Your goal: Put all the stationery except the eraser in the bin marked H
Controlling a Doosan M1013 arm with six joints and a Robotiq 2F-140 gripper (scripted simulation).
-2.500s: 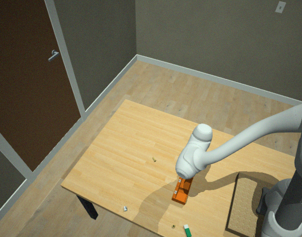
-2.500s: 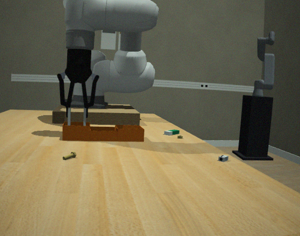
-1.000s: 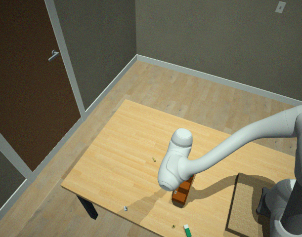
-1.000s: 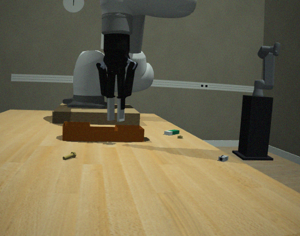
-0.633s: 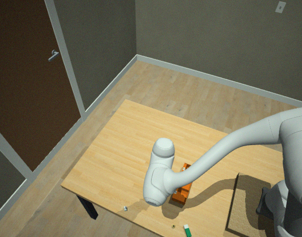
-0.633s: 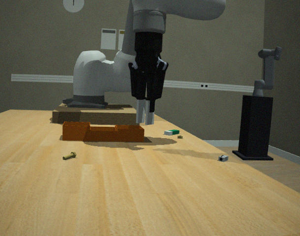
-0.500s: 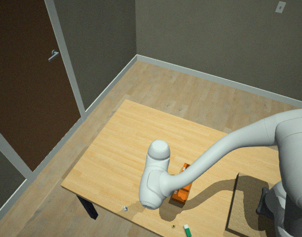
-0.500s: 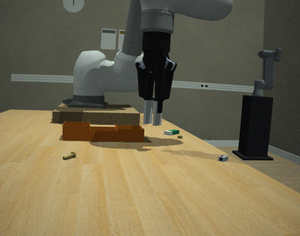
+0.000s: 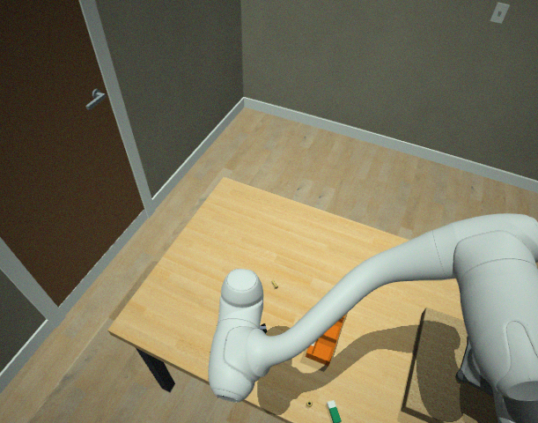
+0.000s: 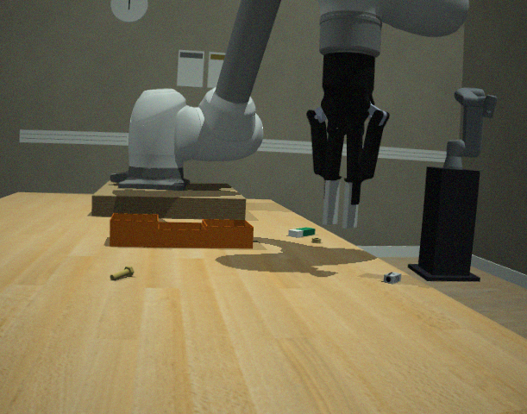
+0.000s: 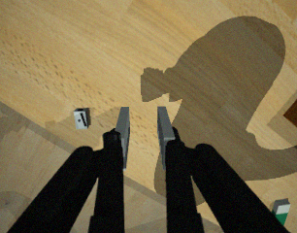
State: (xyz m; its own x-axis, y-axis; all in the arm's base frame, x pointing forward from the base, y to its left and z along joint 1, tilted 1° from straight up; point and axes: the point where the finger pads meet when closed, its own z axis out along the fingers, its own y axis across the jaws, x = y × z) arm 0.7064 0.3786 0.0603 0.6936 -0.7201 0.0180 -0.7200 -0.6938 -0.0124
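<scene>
Right now the white sharpener is 40 mm ahead of my hand, 70 mm to the left of it and 100 mm below it. Round my hand: brass bolt: 70 mm ahead, 300 mm to the right, 100 mm below; then orange three-compartment bin: 180 mm behind, 250 mm to the right, 80 mm below; then small nut: 250 mm behind, 10 mm to the left, 100 mm below.
</scene>
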